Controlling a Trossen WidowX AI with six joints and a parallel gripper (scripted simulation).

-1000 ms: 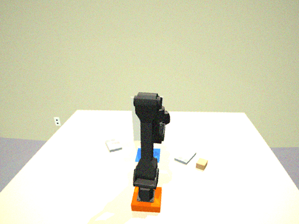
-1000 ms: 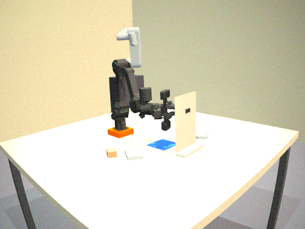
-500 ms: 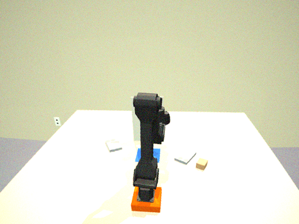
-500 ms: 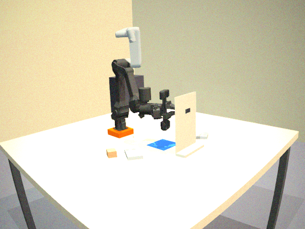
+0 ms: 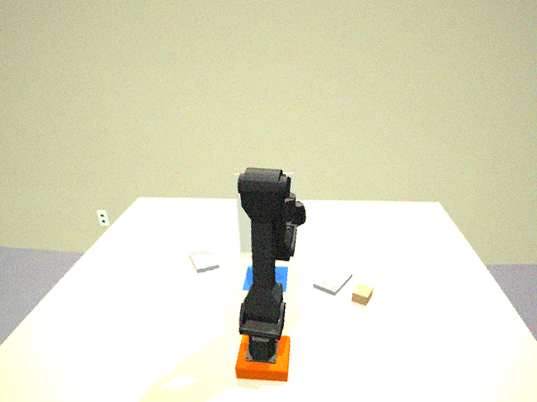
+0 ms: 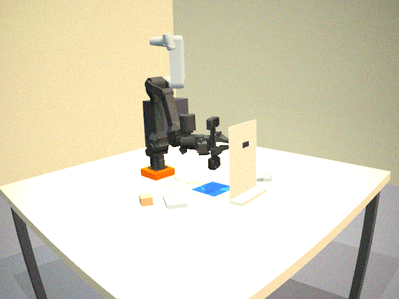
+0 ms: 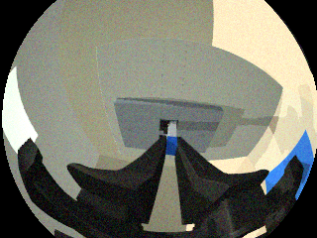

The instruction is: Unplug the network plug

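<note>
The blue marked square lies 110 mm behind my gripper tip, 10 mm to the right of it and 190 mm below it. Also, from my gripper tip: network plug (right at my gripper tip); then upright panel (40 mm ahead, 10 mm to the left, 70 mm below).
</note>
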